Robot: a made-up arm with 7 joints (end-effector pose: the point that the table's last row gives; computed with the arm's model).
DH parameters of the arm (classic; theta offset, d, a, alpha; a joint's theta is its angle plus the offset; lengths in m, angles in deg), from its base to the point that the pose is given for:
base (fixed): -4.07 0 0 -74.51
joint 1: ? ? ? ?
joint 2: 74 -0.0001 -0.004 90
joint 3: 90 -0.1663 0.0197 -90
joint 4: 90 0.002 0.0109 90
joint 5: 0 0.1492 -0.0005 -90
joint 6: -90 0 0.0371 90
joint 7: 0 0.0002 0 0
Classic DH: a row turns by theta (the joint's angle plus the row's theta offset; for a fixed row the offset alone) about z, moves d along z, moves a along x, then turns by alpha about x.
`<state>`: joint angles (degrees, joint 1 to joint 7).
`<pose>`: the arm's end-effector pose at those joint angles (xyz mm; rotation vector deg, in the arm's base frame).
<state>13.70 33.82 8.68 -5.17 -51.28 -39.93 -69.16</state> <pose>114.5 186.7 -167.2 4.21 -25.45 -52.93</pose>
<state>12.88 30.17 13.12 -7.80 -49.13 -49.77 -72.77</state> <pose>111.9 187.7 -152.1 15.79 -36.77 -51.77</pose>
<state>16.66 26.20 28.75 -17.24 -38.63 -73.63 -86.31</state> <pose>77.2 198.6 -103.7 60.63 -46.87 -55.08</pose>
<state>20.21 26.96 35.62 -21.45 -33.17 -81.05 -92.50</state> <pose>59.3 200.5 -82.9 80.39 -41.59 -60.63</pose>
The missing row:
joint 1: -75.12 0.0462 -0.0165 -90
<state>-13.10 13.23 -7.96 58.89 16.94 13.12 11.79</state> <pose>96.6 111.3 -333.9 42.20 68.62 0.23</pose>
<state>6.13 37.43 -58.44 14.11 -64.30 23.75 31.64</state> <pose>-13.9 57.4 -298.6 7.91 95.98 -4.47</pose>
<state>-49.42 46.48 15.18 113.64 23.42 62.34 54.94</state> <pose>106.6 256.8 -215.8 79.37 124.01 69.22</pose>
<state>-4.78 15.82 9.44 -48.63 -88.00 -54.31 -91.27</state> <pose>128.2 115.0 -52.5 -0.41 -116.82 -56.27</pose>
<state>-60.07 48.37 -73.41 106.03 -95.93 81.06 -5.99</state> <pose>181.4 271.3 -148.4 -35.10 99.35 52.70</pose>
